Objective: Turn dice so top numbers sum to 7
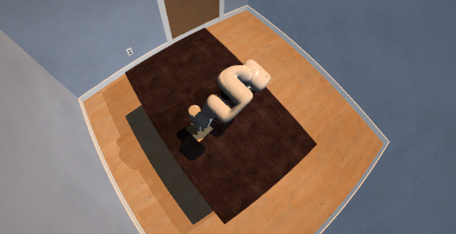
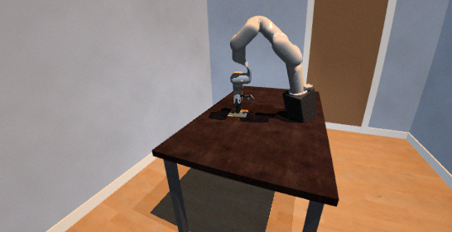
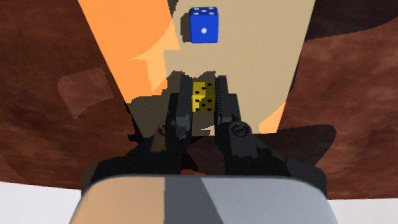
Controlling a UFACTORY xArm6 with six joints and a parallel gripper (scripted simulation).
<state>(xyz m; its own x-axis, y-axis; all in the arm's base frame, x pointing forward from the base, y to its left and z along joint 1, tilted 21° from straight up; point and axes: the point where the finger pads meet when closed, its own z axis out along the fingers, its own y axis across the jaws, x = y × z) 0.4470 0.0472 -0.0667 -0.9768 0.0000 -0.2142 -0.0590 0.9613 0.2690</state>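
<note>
The mat is 40 mm below my hand. From my hand the other things lie so: blue die (50 mm behind, 30 mm below); yellow die (10 mm below); black die (100 mm behind, 10 mm to the right, 30 mm below).
</note>
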